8 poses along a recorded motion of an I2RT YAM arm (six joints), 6.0 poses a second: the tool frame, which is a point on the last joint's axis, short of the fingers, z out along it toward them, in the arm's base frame.
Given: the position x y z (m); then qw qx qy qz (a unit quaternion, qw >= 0).
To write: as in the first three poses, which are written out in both.
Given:
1: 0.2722 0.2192 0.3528 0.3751 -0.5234 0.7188 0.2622
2: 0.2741 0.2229 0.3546 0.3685 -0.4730 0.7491 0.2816
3: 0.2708 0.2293 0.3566 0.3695 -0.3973 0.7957 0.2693
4: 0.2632 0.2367 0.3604 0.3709 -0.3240 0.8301 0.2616
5: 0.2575 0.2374 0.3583 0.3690 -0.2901 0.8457 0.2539
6: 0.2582 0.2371 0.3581 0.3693 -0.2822 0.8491 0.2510
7: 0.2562 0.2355 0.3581 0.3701 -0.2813 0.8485 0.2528
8: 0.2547 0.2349 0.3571 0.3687 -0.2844 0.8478 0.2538
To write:
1: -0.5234 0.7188 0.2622 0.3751 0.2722 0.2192 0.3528
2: -0.4730 0.7491 0.2816 0.3685 0.2741 0.2229 0.3546
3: -0.3973 0.7957 0.2693 0.3695 0.2708 0.2293 0.3566
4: -0.3240 0.8301 0.2616 0.3709 0.2632 0.2367 0.3604
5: -0.2901 0.8457 0.2539 0.3690 0.2575 0.2374 0.3583
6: -0.2822 0.8491 0.2510 0.3693 0.2582 0.2371 0.3581
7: -0.2813 0.8485 0.2528 0.3701 0.2562 0.2355 0.3581
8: -0.2844 0.8478 0.2538 0.3687 0.2547 0.2349 0.3571
